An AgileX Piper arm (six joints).
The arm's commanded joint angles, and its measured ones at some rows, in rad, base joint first. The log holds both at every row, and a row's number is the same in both.
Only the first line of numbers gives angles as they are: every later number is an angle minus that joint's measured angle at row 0.
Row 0, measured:
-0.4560 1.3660 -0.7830 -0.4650 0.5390 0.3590
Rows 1 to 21, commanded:
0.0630 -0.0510 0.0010 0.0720 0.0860 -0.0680
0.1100 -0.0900 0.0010 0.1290 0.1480 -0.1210
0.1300 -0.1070 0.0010 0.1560 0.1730 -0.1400
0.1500 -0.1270 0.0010 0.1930 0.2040 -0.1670
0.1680 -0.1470 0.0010 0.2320 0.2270 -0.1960
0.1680 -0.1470 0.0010 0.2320 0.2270 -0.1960
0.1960 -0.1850 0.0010 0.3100 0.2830 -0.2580
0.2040 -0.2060 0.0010 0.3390 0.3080 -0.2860
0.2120 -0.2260 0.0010 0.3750 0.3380 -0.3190
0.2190 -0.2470 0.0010 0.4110 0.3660 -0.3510
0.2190 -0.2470 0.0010 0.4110 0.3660 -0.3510
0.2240 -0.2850 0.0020 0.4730 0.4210 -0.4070
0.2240 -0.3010 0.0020 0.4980 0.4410 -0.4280
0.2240 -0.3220 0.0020 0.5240 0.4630 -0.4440
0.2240 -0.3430 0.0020 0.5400 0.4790 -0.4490
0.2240 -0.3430 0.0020 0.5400 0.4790 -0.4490
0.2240 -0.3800 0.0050 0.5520 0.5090 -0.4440
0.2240 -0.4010 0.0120 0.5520 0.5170 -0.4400
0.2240 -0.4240 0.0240 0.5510 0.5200 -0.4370
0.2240 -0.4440 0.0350 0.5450 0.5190 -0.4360
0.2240 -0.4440 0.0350 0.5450 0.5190 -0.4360
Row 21, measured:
0.2220 -0.4110 0.0160 0.5440 0.5030 -0.4310
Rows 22 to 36, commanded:
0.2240 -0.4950 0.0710 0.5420 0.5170 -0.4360
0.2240 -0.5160 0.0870 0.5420 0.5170 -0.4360
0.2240 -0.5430 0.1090 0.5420 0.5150 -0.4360
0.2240 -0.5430 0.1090 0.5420 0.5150 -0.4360
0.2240 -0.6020 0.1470 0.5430 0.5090 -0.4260
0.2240 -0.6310 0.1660 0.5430 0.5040 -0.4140
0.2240 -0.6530 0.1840 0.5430 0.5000 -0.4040
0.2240 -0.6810 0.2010 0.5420 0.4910 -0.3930
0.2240 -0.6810 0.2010 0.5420 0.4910 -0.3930
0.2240 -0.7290 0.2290 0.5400 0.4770 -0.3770
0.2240 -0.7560 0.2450 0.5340 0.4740 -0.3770
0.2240 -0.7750 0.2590 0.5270 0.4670 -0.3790
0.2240 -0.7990 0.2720 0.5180 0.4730 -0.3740
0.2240 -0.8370 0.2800 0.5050 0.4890 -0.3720
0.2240 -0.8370 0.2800 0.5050 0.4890 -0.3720
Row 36, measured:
0.2220 -0.7860 0.2610 0.5290 0.4860 -0.3790
